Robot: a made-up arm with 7 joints.
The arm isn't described. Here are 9 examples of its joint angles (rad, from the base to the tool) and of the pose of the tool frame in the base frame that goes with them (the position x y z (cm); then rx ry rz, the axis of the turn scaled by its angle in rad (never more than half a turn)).
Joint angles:
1: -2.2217 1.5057 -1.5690 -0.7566 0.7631 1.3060 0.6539
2: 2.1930 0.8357 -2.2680 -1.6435 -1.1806 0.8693 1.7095
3: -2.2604 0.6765 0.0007 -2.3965 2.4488 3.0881 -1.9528
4: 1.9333 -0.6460 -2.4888 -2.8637 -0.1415 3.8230 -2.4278
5: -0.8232 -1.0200 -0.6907 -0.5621 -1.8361 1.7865 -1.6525
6: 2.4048 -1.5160 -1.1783 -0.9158 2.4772 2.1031 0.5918
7: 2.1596 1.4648 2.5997 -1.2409 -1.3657 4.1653 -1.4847
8: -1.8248 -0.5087 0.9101 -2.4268 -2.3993 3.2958 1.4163
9: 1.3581 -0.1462 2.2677 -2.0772 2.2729 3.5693 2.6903
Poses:
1: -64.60 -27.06 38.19 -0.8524 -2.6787 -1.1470
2: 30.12 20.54 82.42 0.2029 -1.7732 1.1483
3: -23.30 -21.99 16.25 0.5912 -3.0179 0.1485
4: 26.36 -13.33 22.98 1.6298 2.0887 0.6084
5: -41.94 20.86 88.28 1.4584 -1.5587 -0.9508
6: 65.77 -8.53 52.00 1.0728 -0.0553 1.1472
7: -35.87 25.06 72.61 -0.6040 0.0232 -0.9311
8: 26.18 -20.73 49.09 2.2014 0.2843 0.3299
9: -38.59 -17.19 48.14 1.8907 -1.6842 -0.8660
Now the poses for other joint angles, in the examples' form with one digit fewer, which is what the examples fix.
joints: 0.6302 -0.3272 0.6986 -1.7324 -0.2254 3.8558 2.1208
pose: -1.2 34.3 78.9 -0.847 -0.071 0.079
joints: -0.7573 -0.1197 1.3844 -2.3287 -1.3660 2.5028 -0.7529
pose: 32.6 31.0 44.3 0.676 2.052 0.045
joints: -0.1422 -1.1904 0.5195 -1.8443 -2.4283 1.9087 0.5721
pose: -1.0 27.2 84.8 0.033 -0.427 1.139
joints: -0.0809 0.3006 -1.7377 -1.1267 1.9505 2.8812 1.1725
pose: -1.1 -40.2 84.5 0.545 1.140 -1.647
